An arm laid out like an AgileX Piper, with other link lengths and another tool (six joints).
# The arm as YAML. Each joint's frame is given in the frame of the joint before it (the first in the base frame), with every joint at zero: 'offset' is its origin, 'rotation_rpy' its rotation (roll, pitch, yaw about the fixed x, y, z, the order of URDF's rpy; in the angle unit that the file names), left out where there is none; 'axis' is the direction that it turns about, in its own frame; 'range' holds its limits. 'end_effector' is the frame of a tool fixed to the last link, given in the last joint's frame.
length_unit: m
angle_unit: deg
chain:
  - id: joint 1
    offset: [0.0, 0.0, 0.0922]
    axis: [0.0, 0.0, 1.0]
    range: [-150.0, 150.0]
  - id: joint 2
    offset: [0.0, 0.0, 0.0]
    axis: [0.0, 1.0, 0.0]
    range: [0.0, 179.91]
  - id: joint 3
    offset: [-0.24, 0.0, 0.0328]
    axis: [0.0, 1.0, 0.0]
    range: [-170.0, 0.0]
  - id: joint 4
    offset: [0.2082, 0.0, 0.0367]
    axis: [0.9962, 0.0, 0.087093]
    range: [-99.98, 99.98]
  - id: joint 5
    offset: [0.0, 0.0, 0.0]
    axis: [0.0, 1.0, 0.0]
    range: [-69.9, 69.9]
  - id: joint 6
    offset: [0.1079, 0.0, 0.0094]
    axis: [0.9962, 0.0, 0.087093]
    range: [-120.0, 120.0]
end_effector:
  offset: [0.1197, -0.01, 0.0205]
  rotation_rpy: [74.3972, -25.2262, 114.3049]
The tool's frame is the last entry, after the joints.
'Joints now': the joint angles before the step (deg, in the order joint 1, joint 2, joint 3, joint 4, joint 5, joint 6). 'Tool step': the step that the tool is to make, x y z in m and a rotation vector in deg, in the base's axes. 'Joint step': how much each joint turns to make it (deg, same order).
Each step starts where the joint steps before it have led.
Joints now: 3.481, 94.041, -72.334, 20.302, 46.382, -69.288
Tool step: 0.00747, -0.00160, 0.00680, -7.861, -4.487, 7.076
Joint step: 2.098, 0.000, -1.649, -6.230, -1.353, -4.311
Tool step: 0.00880, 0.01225, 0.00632, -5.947, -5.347, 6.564
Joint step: 3.746, 0.000, 0.001, -5.054, -4.232, -2.789
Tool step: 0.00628, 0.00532, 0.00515, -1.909, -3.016, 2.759
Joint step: 1.044, 0.067, -0.001, -1.039, -2.529, -2.232
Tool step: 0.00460, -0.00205, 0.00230, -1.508, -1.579, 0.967
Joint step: 0.000, 0.172, -0.142, -1.134, -1.240, -1.042
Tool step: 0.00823, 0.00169, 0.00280, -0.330, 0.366, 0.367
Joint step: 0.001, 2.142, -3.806, -0.283, 2.103, -0.074
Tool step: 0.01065, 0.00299, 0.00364, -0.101, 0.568, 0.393
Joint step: 0.000, 2.910, -5.219, -0.020, 2.911, -0.081
